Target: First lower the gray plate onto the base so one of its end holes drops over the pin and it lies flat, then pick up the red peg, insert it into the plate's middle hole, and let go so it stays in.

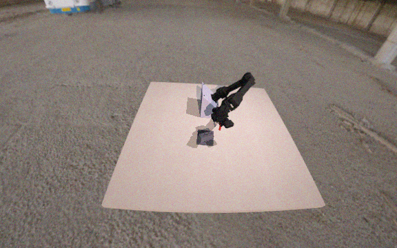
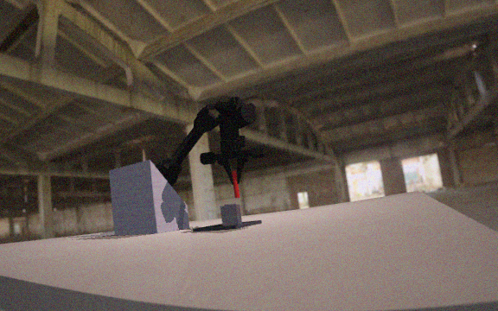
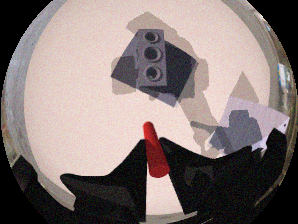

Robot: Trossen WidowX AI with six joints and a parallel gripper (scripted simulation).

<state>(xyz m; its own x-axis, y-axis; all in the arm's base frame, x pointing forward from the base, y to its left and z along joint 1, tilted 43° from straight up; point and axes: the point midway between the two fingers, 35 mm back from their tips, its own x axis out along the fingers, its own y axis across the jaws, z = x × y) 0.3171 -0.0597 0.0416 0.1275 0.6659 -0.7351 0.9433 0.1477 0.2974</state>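
Now: the gray plate 10 cm to the right of my gripper tip, 7 cm below it and 2 cm ahead of it. The rest, counted from my gripper tip: dark flat base (11 cm below, 8 cm to the right); then red peg (right at my gripper tip).
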